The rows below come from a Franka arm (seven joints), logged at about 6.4 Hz.
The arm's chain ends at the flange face. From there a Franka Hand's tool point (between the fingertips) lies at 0.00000 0.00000 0.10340 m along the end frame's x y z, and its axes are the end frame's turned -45 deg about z.
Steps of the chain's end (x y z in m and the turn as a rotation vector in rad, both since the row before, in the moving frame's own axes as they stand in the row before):
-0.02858 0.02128 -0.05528 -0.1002 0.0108 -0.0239
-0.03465 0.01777 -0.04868 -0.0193 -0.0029 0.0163
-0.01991 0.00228 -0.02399 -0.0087 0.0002 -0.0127
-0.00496 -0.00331 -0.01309 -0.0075 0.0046 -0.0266
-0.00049 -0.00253 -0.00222 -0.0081 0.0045 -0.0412
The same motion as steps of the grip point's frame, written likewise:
-0.04168 0.00302 -0.05580 -0.0785 -0.0632 -0.0239
-0.03870 -0.01075 -0.04870 -0.0116 -0.0157 0.0163
-0.01631 -0.01181 -0.02399 -0.0063 -0.0060 -0.0127
-0.00137 -0.00496 -0.01309 -0.0086 -0.0021 -0.0266
0.00120 -0.00121 -0.00222 -0.0089 -0.0025 -0.0412

